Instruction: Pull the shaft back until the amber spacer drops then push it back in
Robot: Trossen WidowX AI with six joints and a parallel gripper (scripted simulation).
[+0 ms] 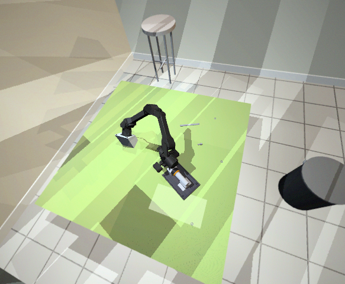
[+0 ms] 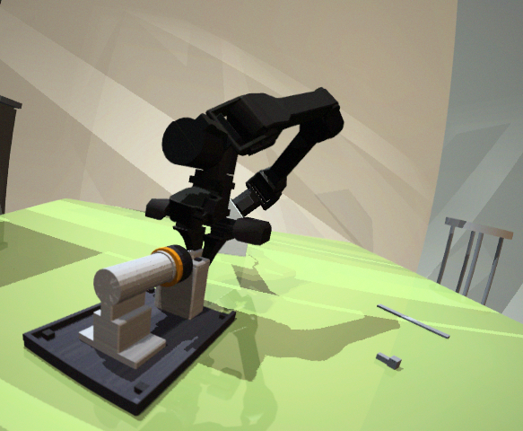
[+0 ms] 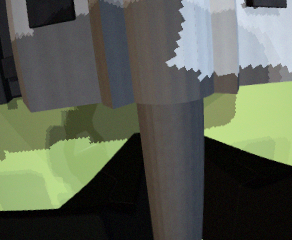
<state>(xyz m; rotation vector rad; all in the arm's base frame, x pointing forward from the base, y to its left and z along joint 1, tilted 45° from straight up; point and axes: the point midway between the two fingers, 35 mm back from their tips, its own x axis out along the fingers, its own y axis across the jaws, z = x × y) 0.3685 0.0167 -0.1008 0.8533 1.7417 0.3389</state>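
Right now the grey shaft is 40 mm ahead of my gripper tip, 20 mm to the right of it and 30 mm above it. From my gripper tip the other things lie so: black spacer (80 mm ahead, 30 mm to the right, 30 mm above); amber spacer (90 mm ahead, 40 mm to the right, 30 mm above).
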